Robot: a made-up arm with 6 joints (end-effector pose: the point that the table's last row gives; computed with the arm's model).
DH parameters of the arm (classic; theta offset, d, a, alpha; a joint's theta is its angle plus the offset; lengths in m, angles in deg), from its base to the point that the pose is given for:
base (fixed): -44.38 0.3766 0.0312 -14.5
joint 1: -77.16 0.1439 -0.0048 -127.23
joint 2: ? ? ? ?
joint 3: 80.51 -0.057 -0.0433 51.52
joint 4: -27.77 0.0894 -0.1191 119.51
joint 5: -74.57 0.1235 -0.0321 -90
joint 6: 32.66 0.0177 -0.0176 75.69
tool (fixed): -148.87 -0.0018 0 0
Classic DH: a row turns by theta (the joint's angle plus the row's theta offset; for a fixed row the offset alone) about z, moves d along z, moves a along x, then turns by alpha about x.
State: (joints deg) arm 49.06 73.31 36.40 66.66 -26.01 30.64
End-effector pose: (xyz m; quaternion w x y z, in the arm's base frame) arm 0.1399 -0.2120 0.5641 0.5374 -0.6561 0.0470 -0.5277
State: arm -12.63 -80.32 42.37 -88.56 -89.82 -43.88
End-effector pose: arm 0.1353 -0.1061 0.5200 0.2854 0.9177 -0.0615 0.2693
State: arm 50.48 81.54 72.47 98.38 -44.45 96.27
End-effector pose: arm 0.1023 -0.1080 0.6437 0.1939 0.9276 -0.2273 0.2242
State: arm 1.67 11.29 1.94 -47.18 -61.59 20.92
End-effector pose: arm 0.1346 -0.1157 0.3887 0.4994 -0.6895 0.5200 0.0694
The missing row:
joint 2: -39.35 0.0095 0.0416 -100.12
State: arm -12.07 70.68 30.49 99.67 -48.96 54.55
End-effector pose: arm -0.0588 -0.0965 0.6385 0.2019 0.6224 -0.3124 0.6887
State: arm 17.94 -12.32 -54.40 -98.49 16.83 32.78
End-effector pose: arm -0.0773 -0.0304 0.4666 0.1124 0.1757 0.7554 0.6212
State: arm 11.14 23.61 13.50 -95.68 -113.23 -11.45
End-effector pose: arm 0.0701 -0.0195 0.4123 0.3275 -0.8216 0.4607 0.0735
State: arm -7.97 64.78 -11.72 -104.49 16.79 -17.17
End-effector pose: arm 0.0478 0.0930 0.4002 0.4787 0.4244 0.6571 0.3988
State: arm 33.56 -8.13 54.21 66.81 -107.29 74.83
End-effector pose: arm 0.2084 0.0747 0.6509 0.3549 0.6703 0.0981 0.6443
